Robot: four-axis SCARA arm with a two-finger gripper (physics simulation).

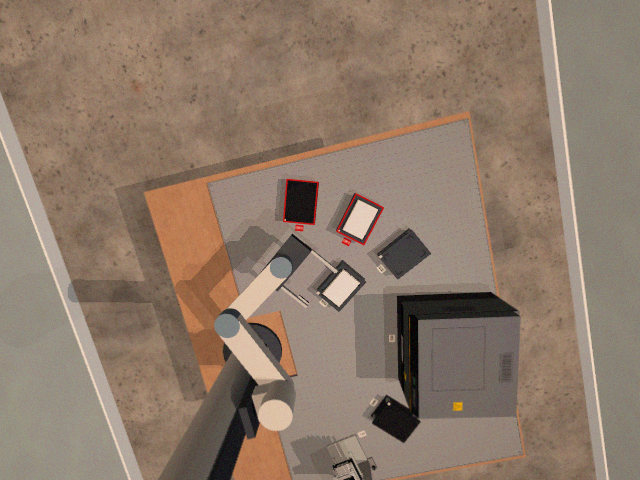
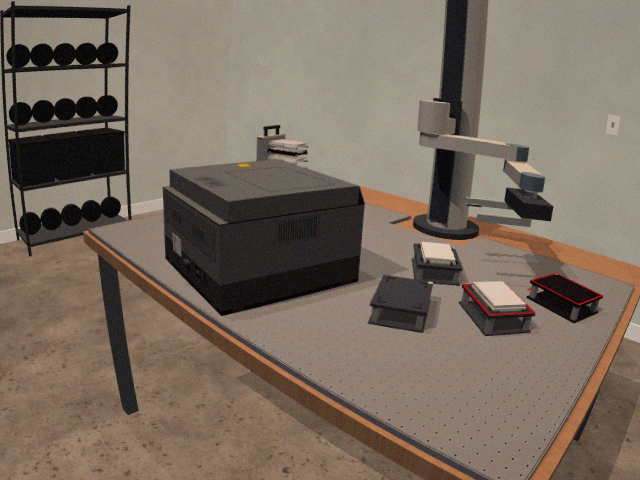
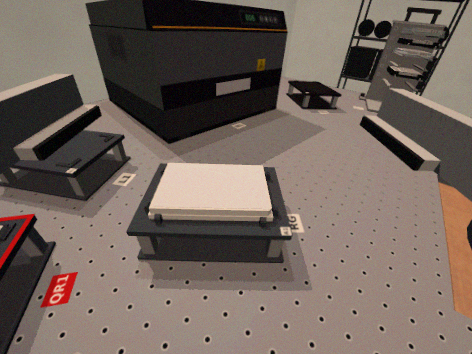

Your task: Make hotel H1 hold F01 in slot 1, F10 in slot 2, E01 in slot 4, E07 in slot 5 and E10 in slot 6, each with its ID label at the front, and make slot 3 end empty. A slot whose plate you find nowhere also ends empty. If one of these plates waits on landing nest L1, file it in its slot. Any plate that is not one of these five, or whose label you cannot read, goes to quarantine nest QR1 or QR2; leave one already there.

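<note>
My gripper (image 1: pixel 322 288) (image 2: pixel 473 208) (image 3: pixel 234 99) is open and empty, above and to one side of nest RG (image 1: pixel 352 270) (image 3: pixel 210 229). A white plate (image 1: pixel 340 287) (image 2: pixel 437 252) (image 3: pixel 212 189) lies on RG; no ID label is readable on it. Landing nest L1 (image 1: pixel 404 253) (image 2: pixel 402 294) (image 3: pixel 92 147) is empty. Red-rimmed QR1 holds a white plate (image 1: pixel 360 219) (image 2: pixel 498 294), its label unreadable. The other red-rimmed nest (image 1: pixel 301 201) (image 2: pixel 566 289) is empty. Hotel H1 (image 2: pixel 263 149) (image 3: pixel 390 55) holds several plates; their labels and slot numbers are too small to read.
A large dark instrument (image 1: pixel 465 361) (image 2: pixel 289 242) (image 3: pixel 135 65) stands between L1 and another dark, empty nest (image 1: pixel 395 419) (image 3: pixel 314 89). The arm's column (image 2: pixel 473 93) stands at the table's wooden edge. A rack of black discs stands behind the table.
</note>
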